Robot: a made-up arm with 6 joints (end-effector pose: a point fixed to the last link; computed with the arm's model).
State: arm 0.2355 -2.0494 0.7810 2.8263 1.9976 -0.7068
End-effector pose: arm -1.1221 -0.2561 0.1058 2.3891 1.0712 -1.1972
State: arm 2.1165 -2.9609 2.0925 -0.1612 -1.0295 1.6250
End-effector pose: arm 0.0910 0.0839 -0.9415 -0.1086 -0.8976 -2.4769
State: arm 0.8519 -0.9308 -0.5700 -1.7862 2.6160 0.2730
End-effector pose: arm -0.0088 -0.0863 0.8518 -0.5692 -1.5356 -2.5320
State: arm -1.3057 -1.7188 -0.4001 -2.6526 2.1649 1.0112
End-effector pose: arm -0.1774 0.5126 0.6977 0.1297 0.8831 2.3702
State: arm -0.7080 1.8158 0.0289 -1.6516 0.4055 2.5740
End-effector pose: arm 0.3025 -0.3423 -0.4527 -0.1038 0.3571 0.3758
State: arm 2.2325 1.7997 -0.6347 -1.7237 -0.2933 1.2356
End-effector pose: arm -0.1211 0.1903 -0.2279 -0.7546 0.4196 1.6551
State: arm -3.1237 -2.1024 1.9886 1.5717 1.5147 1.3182
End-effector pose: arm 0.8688 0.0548 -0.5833 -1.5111 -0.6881 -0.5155
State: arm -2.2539 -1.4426 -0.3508 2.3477 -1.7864 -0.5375
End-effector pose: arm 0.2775 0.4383 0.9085 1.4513 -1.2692 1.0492
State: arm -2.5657 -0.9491 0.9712 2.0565 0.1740 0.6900
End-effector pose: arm 0.6673 0.4957 1.2173 1.1579 -2.6740 -0.2942
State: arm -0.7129 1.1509 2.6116 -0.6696 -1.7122 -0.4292
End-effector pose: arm 0.4881 -0.5432 1.1081 0.1814 -1.4211 -0.4060
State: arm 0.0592 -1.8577 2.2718 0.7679 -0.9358 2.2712
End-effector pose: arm -0.9540 -0.1956 -0.4072 -1.7919 -0.8962 -2.1968
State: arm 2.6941 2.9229 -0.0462 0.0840 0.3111 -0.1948
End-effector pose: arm 0.4162 -0.0731 -0.5517 -1.3026 0.2583 2.4153
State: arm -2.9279 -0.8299 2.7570 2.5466 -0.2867 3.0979
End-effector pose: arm 0.9780 0.2065 0.4428 -0.9875 -0.7386 2.7189
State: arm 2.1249 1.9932 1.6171 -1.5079 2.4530 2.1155
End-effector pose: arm -0.5102 0.9993 -0.2813 -1.0661 -1.7251 0.4059
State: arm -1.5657 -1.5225 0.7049 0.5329 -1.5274 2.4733
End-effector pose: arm -0.1779 1.0794 0.7236 -1.7564 1.2292 0.1087
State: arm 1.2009 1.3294 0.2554 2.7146 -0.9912 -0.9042
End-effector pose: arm 0.3536 0.9373 -0.0533 -1.1322 -1.7068 2.3339
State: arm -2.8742 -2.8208 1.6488 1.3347 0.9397 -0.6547
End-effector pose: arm 0.2577 0.1235 -0.9434 -0.4136 -1.0776 -2.0577
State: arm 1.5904 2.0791 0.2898 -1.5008 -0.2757 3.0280
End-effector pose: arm 0.0384 0.4035 -0.6198 -0.5915 -0.2792 -3.0369
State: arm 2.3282 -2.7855 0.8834 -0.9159 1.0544 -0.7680
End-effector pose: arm 0.5868 -0.4407 -0.6466 -0.0394 -0.9529 1.1112
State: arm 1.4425 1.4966 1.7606 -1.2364 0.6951 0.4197
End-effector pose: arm 0.2411 1.2412 0.4411 1.4443 -1.3975 -0.2667
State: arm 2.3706 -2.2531 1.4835 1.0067 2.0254 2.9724
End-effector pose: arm 0.7234 -0.5857 -0.5563 -0.7282 1.2087 -0.5373
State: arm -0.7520 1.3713 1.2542 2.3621 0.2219 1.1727
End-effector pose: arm 0.8961 -0.8737 0.4056 -1.4631 0.8598 2.5250
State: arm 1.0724 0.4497 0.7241 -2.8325 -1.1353 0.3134
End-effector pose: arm 0.3873 0.7424 1.0822 2.6491 0.7101 -0.0072
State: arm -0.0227 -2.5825 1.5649 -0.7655 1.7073 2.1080
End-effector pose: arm -0.7284 -0.1235 -0.7794 -1.4094 0.1080 1.5957
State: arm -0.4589 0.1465 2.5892 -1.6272 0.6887 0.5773
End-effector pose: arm -0.3296 0.0797 1.3758 -0.8545 1.8614 0.0665
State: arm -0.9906 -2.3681 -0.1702 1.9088 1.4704 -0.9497
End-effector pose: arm -0.5005 0.7319 0.1689 2.1948 0.7352 -1.9026
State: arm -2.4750 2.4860 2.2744 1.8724 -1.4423 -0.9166
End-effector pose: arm -0.8380 -0.5538 -0.3271 -1.6080 1.8029 -1.6349
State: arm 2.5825 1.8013 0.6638 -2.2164 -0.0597 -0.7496
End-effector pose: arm -0.7360 0.5088 -0.4388 0.0847 0.3520 -0.2531
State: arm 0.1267 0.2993 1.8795 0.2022 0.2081 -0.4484
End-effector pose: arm 0.1486 -0.0842 1.5226 -0.3845 2.8064 0.0321
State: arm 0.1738 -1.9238 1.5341 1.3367 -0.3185 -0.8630
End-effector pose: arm -1.1926 -0.2622 -0.2154 0.0062 1.2718 0.8556
